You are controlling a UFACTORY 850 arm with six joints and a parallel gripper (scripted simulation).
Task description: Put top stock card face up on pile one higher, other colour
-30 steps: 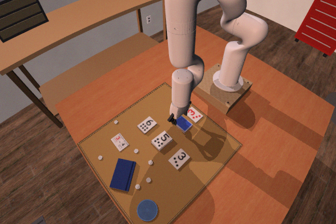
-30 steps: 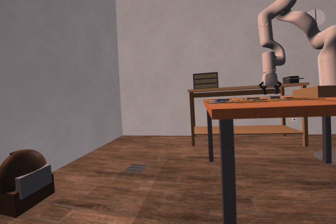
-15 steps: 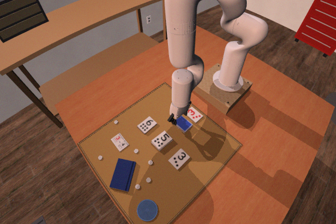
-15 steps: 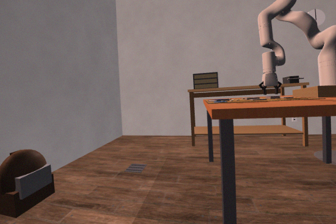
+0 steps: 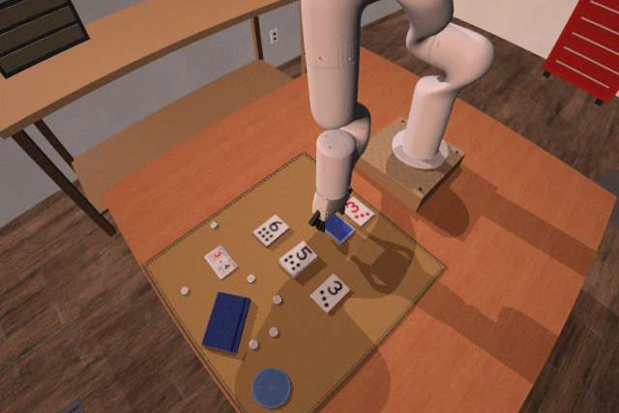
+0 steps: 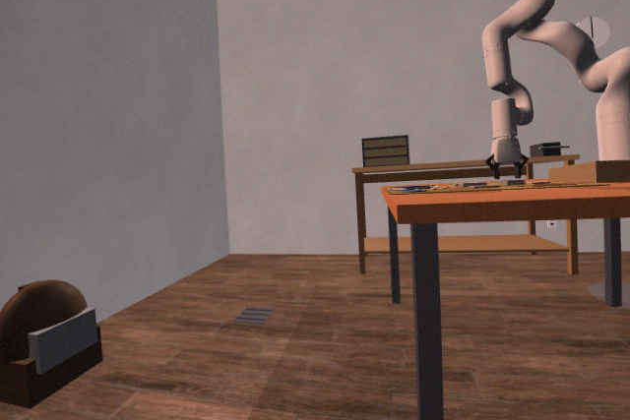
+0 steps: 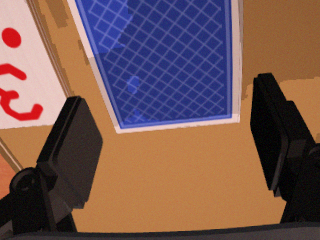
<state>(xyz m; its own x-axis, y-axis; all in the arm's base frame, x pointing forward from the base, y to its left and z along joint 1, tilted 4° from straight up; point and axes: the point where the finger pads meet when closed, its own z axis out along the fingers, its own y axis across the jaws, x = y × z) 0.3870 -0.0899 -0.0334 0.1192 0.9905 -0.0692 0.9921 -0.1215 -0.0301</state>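
My hand is 30 mm to the right of the red 5 card and 20 mm above it. Round my hand: red 3 card (80 mm behind, 40 mm to the left, 30 mm below); then black 6 card (130 mm ahead, 120 mm to the right, 30 mm below); then black 5 card (150 mm ahead, 20 mm below).
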